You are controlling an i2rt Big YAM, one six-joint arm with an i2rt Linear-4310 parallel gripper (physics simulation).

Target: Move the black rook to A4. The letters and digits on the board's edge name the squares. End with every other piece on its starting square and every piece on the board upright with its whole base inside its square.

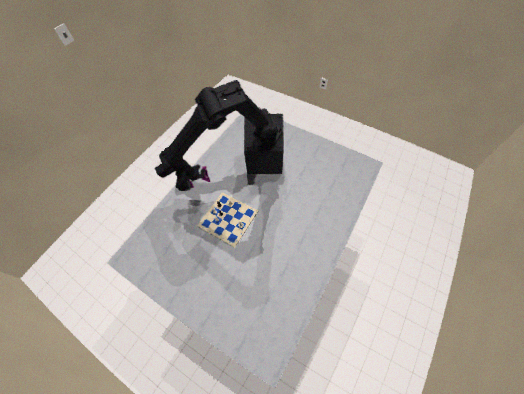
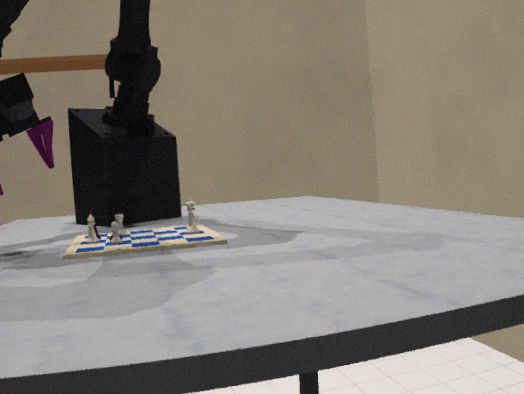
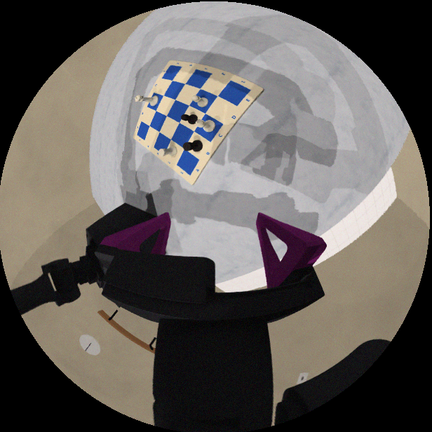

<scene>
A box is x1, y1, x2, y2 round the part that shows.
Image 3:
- my gripper: [94, 212, 326, 429]
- blue-and-cream chessboard: [133, 60, 263, 184]
</scene>
